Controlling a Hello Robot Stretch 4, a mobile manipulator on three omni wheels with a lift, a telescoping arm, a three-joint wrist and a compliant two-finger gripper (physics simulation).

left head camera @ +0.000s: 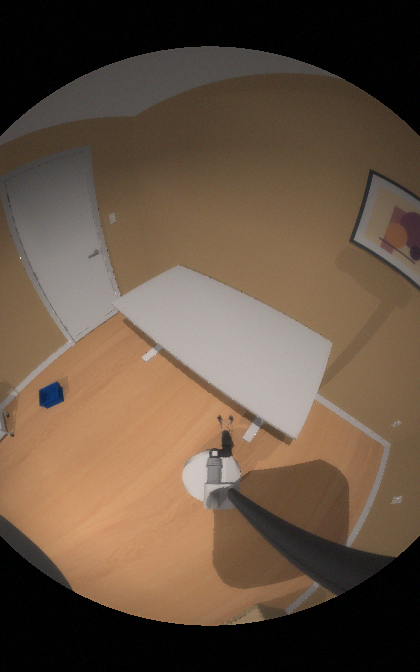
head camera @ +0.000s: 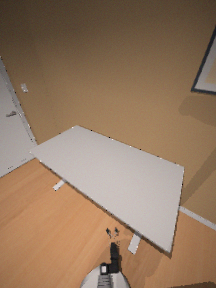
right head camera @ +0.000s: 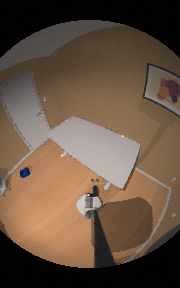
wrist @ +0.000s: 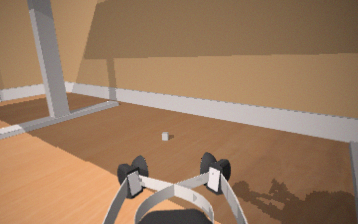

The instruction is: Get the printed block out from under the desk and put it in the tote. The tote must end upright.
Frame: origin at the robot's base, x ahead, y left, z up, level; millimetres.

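Seen in the pictures: gripper, fingertip midpoint: [left head camera: 224,414] [head camera: 111,227] [right head camera: 94,178] [wrist: 174,167].
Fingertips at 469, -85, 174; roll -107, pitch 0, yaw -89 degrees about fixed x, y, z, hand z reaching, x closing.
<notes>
Pixels of each thing's top centre, then the offset from my fingertips to it, as dx, dy, dz. "pt": a spot on its surface instead. Level surfaces: height alone.
- printed block, top centre: [wrist: 165,132] +540, +40, -174
- white desk, surface height: dz +518
- blue tote, top centre: [left head camera: 47,393] [right head camera: 22,171] -50, +1798, -82
- desk leg, surface spot: [wrist: 50,65] pt +824, +583, +78
The printed block [wrist: 165,136] is a small white cube on the shaded floor under the desk, seen in the wrist view ahead of the fingertips and a little left of their middle. The desk top hides it in the head views. The white desk [head camera: 117,175] [left head camera: 230,345] [right head camera: 100,150] stands against the wall. My gripper [head camera: 112,232] [left head camera: 225,420] [right head camera: 95,181] [wrist: 174,167] is open and empty, low beside the desk's front edge near the right foot. The blue tote [left head camera: 51,395] [right head camera: 24,172] stands upright on the floor at the left, well away from the gripper.
A desk leg [wrist: 50,65] with its long foot stands left of the block in the wrist view. The right desk foot [head camera: 134,243] [left head camera: 253,430] [right head camera: 107,185] is close to the right of my gripper. A white baseboard [wrist: 225,110] runs behind the block. A door [left head camera: 55,240] is at the left.
</notes>
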